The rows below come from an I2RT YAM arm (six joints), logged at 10 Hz.
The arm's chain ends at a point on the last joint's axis. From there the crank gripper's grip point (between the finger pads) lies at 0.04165 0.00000 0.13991 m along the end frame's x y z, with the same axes.
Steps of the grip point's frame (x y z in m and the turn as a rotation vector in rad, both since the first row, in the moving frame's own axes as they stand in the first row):
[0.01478 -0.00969 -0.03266 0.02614 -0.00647 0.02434]
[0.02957 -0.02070 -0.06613 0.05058 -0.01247 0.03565]
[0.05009 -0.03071 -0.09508 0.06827 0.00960 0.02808]
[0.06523 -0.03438 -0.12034 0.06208 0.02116 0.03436]
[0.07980 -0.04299 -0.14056 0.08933 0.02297 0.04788]
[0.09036 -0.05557 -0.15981 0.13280 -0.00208 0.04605]
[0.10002 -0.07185 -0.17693 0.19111 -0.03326 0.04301]
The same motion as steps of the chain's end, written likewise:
[0.01565 -0.00703 -0.03289 0.02614 -0.00647 0.02434]
[0.03122 -0.01507 -0.06650 0.05058 -0.01247 0.03565]
[0.04863 -0.02237 -0.09439 0.06827 0.00960 0.02808]
[0.06216 -0.02721 -0.11920 0.06208 0.02116 0.03436]
[0.07635 -0.03262 -0.13910 0.08933 0.02297 0.04788]
[0.09027 -0.03895 -0.15879 0.13280 -0.00208 0.04605]
[0.10413 -0.04684 -0.17585 0.19111 -0.03326 0.04301]

